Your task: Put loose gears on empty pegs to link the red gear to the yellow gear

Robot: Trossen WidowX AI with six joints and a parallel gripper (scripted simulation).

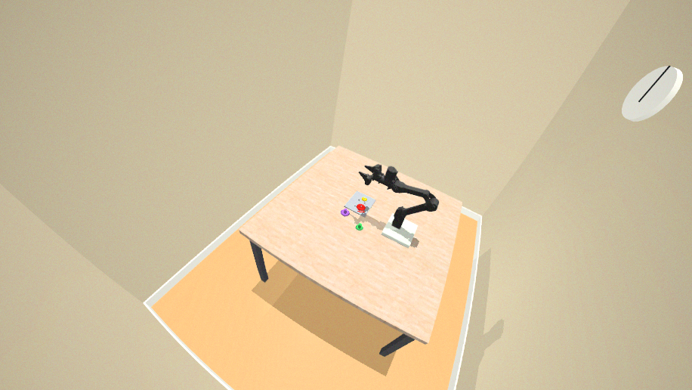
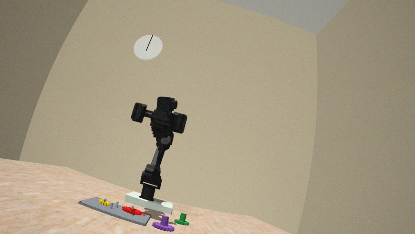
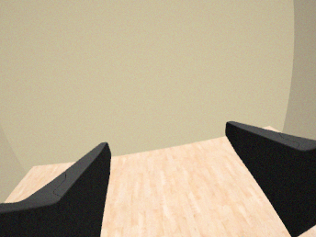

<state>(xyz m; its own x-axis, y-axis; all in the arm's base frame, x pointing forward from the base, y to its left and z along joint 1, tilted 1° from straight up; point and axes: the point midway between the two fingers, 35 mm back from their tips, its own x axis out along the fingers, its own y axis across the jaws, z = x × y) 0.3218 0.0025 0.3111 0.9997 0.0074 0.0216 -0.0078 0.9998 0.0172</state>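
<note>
Right now my gripper tip is 140 mm past the green gear, 160 mm to the right of it and 330 mm above it. From my gripper tip the other things lie so: purple gear: 10 mm ahead, 100 mm to the left, 330 mm below; then red gear: 60 mm behind, 10 mm to the right, 330 mm below; then yellow gear: 50 mm behind, 110 mm to the right, 330 mm below.
</note>
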